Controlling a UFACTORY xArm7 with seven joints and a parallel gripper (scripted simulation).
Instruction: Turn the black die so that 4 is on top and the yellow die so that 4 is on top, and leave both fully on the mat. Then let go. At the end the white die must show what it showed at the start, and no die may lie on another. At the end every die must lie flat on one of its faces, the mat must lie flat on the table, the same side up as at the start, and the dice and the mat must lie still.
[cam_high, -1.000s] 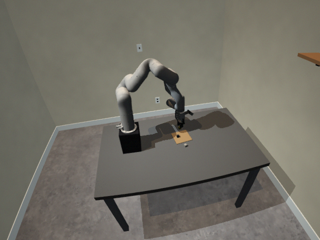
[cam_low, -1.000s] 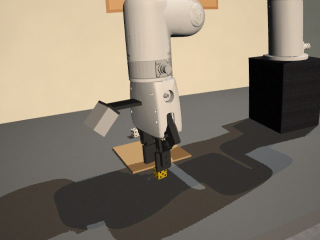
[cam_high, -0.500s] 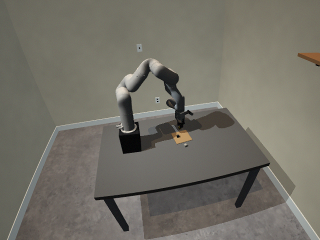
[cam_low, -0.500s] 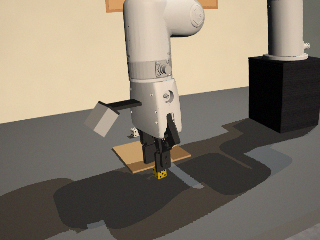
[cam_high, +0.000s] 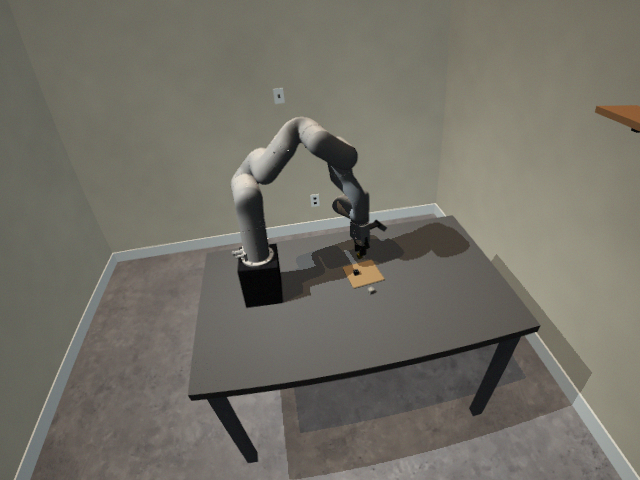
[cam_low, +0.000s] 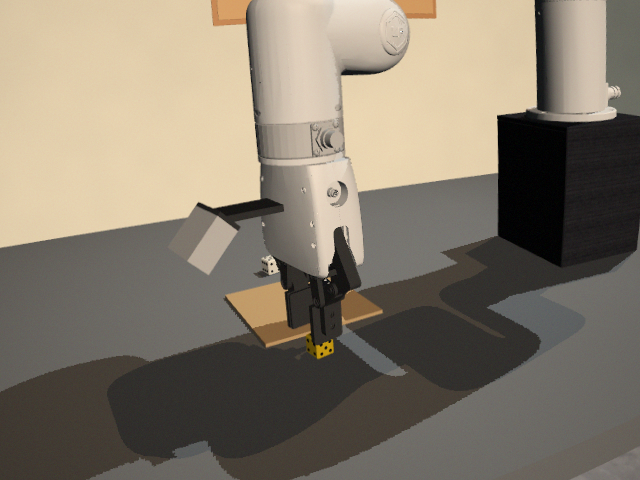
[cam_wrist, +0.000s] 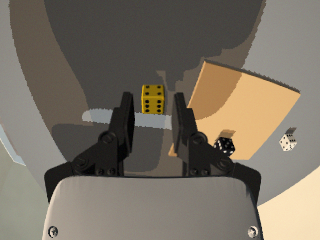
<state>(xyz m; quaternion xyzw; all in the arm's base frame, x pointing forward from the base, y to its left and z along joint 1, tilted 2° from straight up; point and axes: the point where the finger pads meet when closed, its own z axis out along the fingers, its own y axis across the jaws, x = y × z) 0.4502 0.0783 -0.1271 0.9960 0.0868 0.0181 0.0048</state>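
Now: the yellow die 40 mm below my hand. Also, from my hand: tan mat 30 mm behind, 110 mm to the right, 40 mm below; black die 60 mm behind, 100 mm to the right, 30 mm below; white die 40 mm behind, 230 mm to the right, 40 mm below.
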